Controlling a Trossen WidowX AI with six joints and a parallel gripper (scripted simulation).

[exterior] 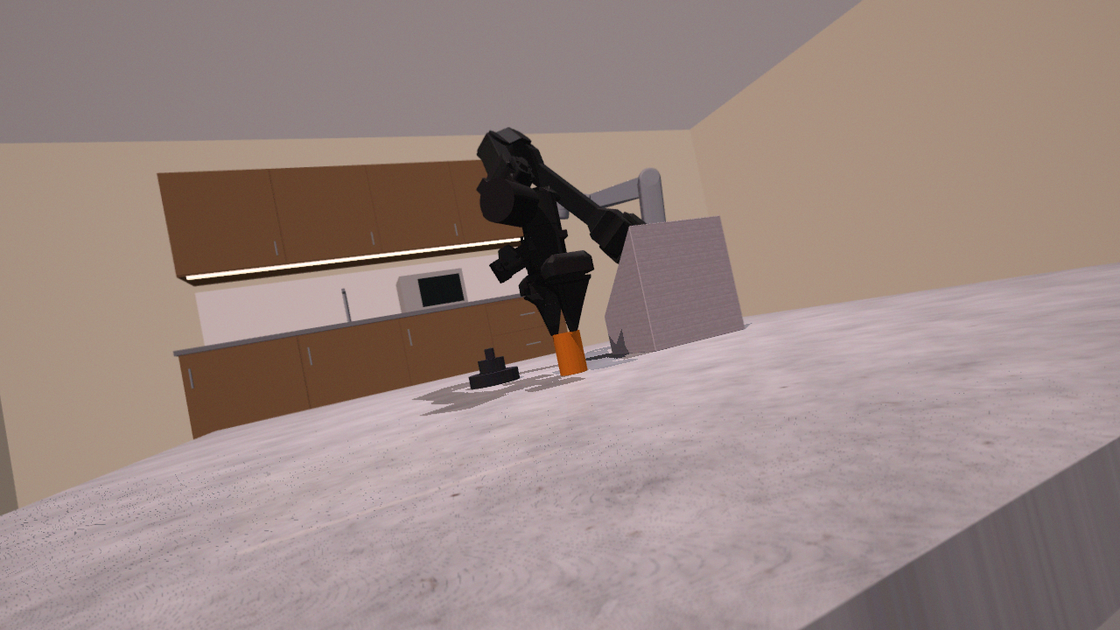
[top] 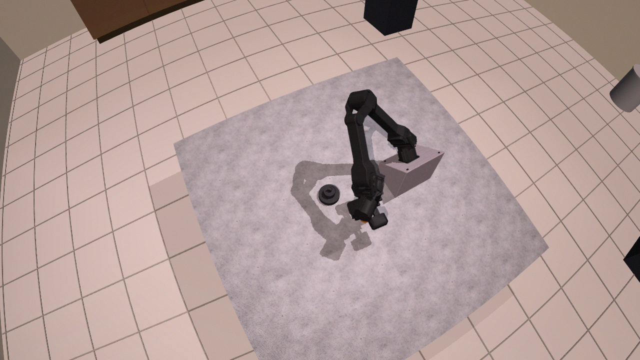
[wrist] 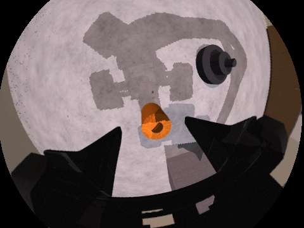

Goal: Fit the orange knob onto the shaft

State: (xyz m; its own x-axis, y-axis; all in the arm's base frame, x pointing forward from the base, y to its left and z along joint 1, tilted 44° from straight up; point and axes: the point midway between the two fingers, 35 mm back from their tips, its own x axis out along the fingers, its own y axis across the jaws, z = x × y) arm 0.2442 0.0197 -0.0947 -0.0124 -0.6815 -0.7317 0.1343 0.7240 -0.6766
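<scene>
The orange knob lies 30 mm below my gripper tip. Round my gripper tip: dark round pedestal: 160 mm to the right, 70 mm ahead, 30 mm below.
</scene>
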